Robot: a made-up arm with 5 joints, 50 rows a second.
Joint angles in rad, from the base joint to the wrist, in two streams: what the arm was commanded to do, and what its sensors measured. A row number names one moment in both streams.
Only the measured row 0 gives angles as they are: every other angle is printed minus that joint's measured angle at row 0.
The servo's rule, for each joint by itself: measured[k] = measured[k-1] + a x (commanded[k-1-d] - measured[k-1]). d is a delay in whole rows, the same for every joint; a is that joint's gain. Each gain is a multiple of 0.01, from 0.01 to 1. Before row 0 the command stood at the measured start. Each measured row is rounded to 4 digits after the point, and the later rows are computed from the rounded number. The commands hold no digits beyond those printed.
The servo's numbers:
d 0
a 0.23 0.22 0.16 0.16 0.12
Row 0, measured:
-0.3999, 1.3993, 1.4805, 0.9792, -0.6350
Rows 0 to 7, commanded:
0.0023, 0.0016, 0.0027, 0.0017, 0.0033
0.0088, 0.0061, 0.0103, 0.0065, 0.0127
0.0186, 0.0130, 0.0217, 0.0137, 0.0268
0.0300, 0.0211, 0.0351, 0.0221, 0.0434
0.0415, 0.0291, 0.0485, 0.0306, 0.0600
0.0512, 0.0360, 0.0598, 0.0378, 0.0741
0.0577, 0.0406, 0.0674, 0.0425, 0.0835
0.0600, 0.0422, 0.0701, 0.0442, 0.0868
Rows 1 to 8, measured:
0.0005, 0.0004, 0.0004, 0.0003, 0.0004
0.0024, 0.0017, 0.0020, 0.0013, 0.0019
0.0061, 0.0042, 0.0052, 0.0033, 0.0049
0.0116, 0.0079, 0.0100, 0.0063, 0.0095
0.0185, 0.0126, 0.0162, 0.0102, 0.0156
0.0260, 0.0177, 0.0232, 0.0146, 0.0226
0.0333, 0.0227, 0.0303, 0.0191, 0.0299
0.0394, 0.0270, 0.0367, 0.0231, 0.0367

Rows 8 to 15, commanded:
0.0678, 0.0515, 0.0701, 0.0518, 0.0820
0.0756, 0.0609, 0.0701, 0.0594, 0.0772
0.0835, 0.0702, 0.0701, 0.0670, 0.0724
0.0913, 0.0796, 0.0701, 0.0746, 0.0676
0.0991, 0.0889, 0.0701, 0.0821, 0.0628
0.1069, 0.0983, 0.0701, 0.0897, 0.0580
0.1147, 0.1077, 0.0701, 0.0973, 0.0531
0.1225, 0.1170, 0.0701, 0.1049, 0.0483
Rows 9 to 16, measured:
0.0459, 0.0324, 0.0420, 0.0277, 0.0421
0.0527, 0.0387, 0.0465, 0.0328, 0.0463
0.0598, 0.0456, 0.0503, 0.0383, 0.0494
0.0670, 0.0531, 0.0535, 0.0441, 0.0516
0.0744, 0.0610, 0.0562, 0.0502, 0.0529
0.0819, 0.0692, 0.0584, 0.0565, 0.0535
0.0894, 0.0777, 0.0603, 0.0630, 0.0535
0.0970, 0.0863, 0.0619, 0.0697, 0.0529

